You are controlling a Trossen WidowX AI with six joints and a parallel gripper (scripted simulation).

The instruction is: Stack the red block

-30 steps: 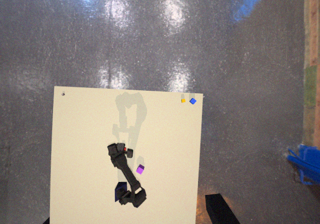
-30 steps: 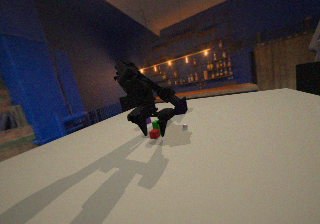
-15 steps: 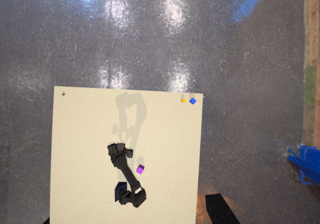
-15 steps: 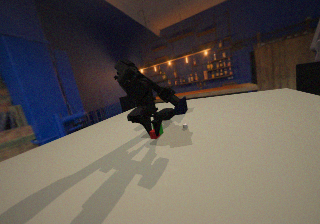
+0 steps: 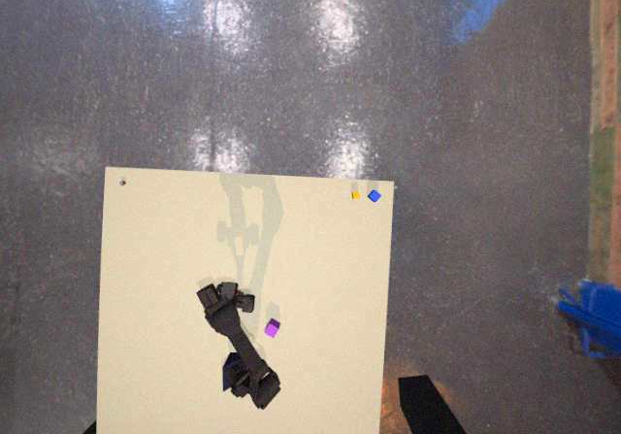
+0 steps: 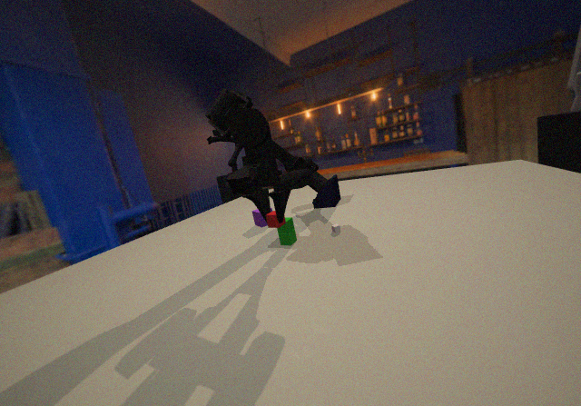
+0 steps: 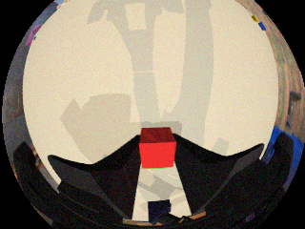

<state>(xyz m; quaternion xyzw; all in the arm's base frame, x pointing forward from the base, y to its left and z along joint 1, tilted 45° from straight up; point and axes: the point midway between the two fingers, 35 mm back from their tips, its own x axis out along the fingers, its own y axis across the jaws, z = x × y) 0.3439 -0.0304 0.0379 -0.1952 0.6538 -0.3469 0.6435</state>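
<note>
Right now the tiny white cube is 8 cm behind my gripper tip, 11 cm to the left of it and 6 cm below it. The rest, counted from my gripper tip: red block (1 cm behind, 1 cm above); then yellow block (36 cm ahead, 54 cm to the right, 5 cm below); then purple block (18 cm behind, 12 cm to the right, 4 cm below).
</note>
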